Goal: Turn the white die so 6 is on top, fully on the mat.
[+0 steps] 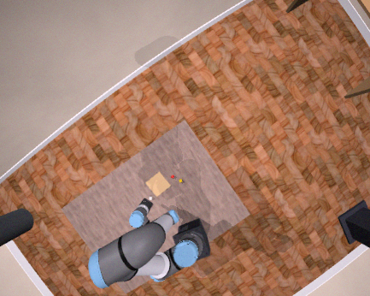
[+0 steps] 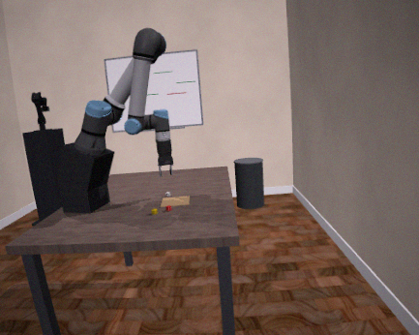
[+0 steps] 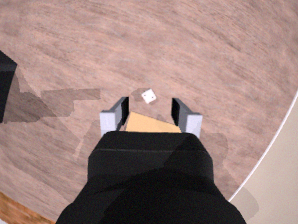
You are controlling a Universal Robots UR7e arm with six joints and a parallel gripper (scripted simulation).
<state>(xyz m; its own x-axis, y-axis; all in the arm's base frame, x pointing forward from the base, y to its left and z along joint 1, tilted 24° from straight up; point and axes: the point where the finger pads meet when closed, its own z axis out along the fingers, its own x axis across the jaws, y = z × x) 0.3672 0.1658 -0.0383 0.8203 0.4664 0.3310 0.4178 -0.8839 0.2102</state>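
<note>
Now: the white die 120 mm below my hand. The rest, counted from my hand: yellow die (10 mm ahead, 270 mm to the right, 120 mm below); red die (70 mm ahead, 240 mm to the right, 120 mm below); tan mat (70 mm ahead, 110 mm to the right, 130 mm below).
</note>
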